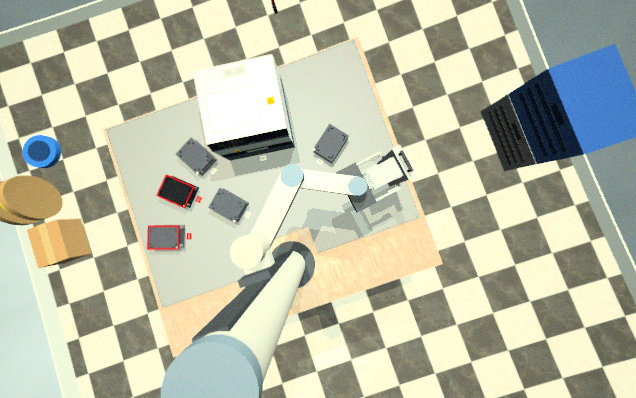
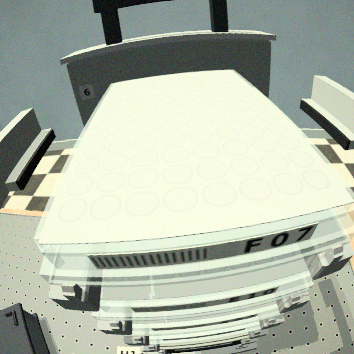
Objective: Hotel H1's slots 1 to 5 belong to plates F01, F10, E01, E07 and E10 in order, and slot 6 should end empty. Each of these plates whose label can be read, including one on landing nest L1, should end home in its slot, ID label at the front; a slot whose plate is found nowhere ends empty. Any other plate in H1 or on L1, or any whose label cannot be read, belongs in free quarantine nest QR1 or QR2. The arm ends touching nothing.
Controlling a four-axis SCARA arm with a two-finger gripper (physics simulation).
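Places are measured from the arm's base along level axes (x ahead, y down, z left), in centimetres.
Where they show: gripper, fingertip midpoint: (image 1: 389, 170) (image 2: 176, 96).
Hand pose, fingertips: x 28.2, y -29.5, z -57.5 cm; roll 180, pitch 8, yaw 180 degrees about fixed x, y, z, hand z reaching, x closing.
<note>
Each offset is from my fingertips to the centre of the thing. "spot": to the spot under its first point.
Plate F07 @(dx -0.3, dy +0.5, dz +2.3 cm) (image 1: 383, 174) (image 2: 200, 150) lies flat at the top of hotel H1 @(spot: dx +0.9, dy -1.2, dz -4.1 cm) (image 2: 165, 59), by the mark 6, its readable label at the front. Plate E10 @(dx -0.3, dy +4.0, dz +2.3 cm) (image 2: 200, 301) lies below it, its label partly readable. More clear plates are stacked under these; their labels cannot be read now. My gripper (image 2: 176, 96) is open and empty, one finger standing out on each side of F07, apart from it. Two red-rimmed nests @(spot: dx +28.4, dy +23.3, dz +101.0 cm) (image 1: 176, 191) @(spot: dx +7.8, dy +23.2, dz +114.7 cm) (image 1: 163, 237) are at the left of the table; the upper has a black middle, the lower a grey one. Their tags are too small to read.
Dark grey nests @(spot: dx +42.3, dy +23.2, dz +85.2 cm) (image 1: 196, 156) @(spot: dx +12.3, dy +23.2, dz +77.5 cm) (image 1: 228, 205) stand left of the arm, and another @(dx +25.2, dy +25.4, dz +16.5 cm) (image 1: 331, 143) (image 2: 22, 330) near the hotel. A large white instrument @(dx +52.1, dy +15.9, dz +50.2 cm) (image 1: 240, 105) stands at the back. The hotel has a dark handle on top of its back panel.
</note>
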